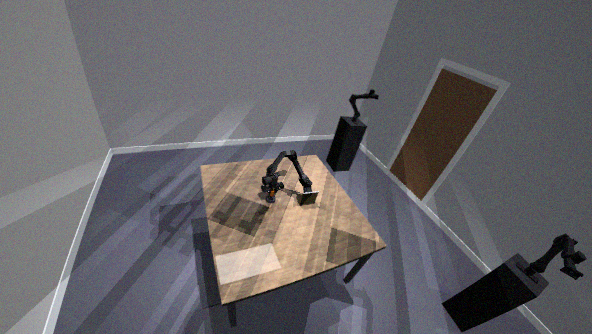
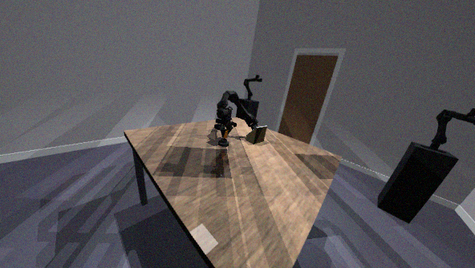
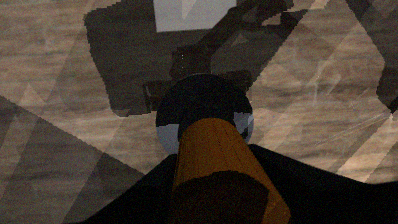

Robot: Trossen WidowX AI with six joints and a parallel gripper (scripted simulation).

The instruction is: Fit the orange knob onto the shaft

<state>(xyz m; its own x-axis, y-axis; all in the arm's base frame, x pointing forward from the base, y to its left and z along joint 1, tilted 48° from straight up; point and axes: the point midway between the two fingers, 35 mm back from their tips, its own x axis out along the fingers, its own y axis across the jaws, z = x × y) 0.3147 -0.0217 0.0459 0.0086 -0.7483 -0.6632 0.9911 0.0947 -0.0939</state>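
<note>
The orange knob is 20 mm above my gripper tip. The rest, counted from my gripper tip: round pedestal (40 mm below).
</note>
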